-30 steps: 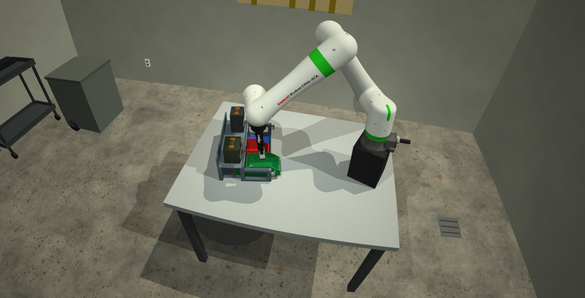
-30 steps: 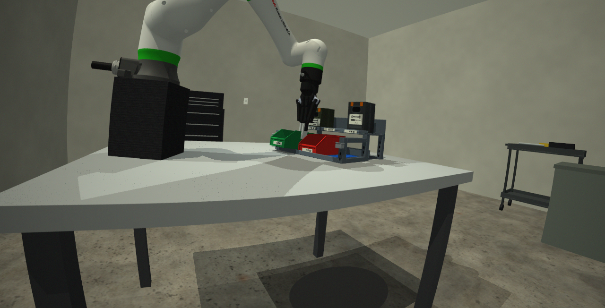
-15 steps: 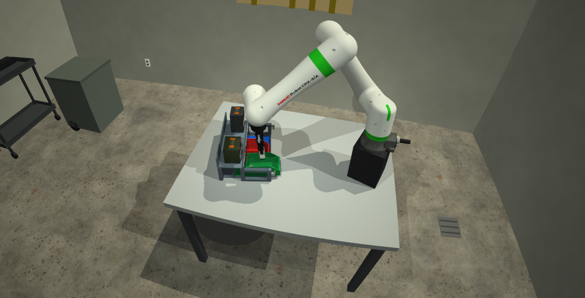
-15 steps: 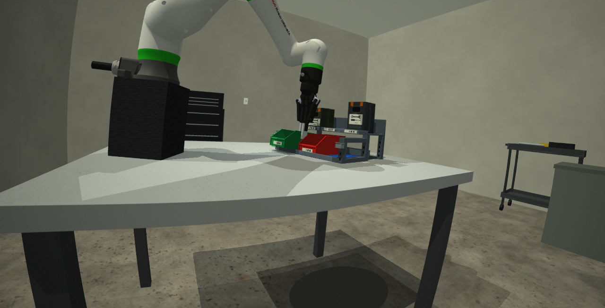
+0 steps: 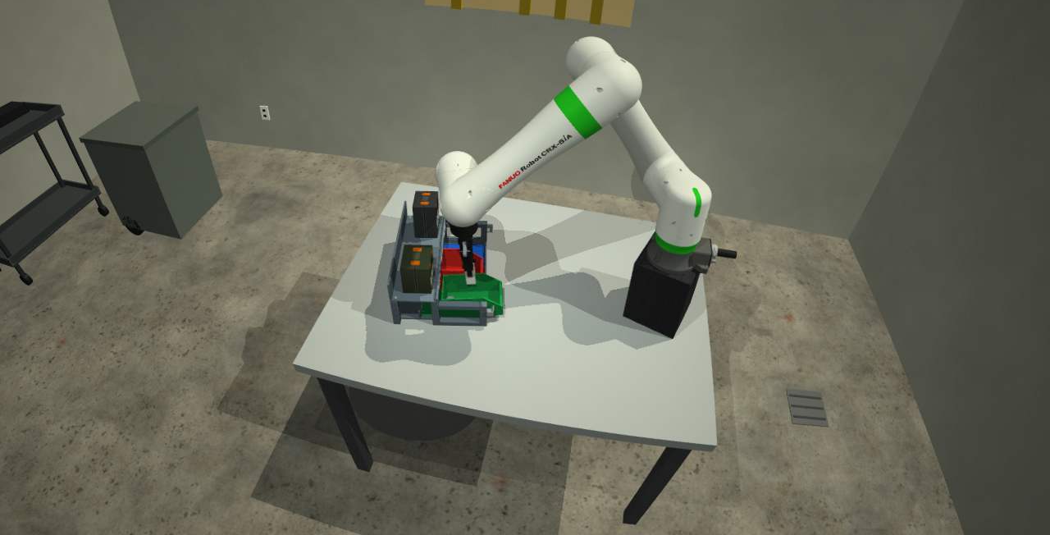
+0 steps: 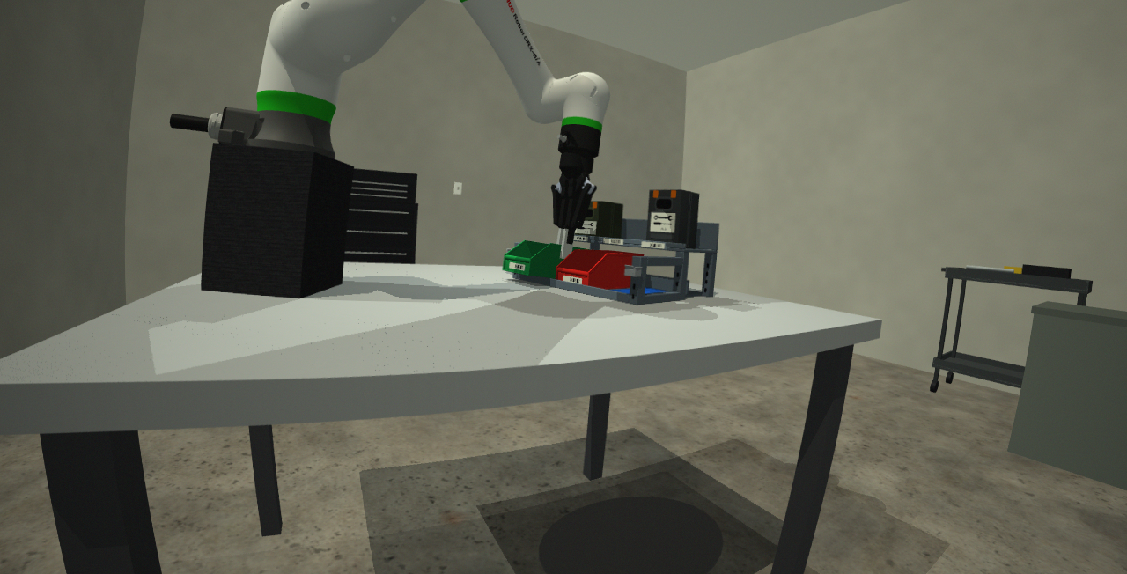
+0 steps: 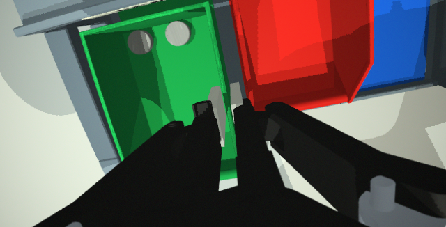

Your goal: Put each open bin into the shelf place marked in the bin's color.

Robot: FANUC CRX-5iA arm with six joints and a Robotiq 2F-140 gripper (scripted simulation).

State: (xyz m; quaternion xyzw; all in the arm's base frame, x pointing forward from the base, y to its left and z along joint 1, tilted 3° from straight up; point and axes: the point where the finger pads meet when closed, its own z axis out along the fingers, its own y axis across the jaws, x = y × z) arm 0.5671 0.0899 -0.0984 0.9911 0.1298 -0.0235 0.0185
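The green bin lies 4 cm to the left of my hand, 4 cm below it and 2 cm behind it. Also, from my hand: red bin: 6 cm ahead, 5 cm to the right, 5 cm below.
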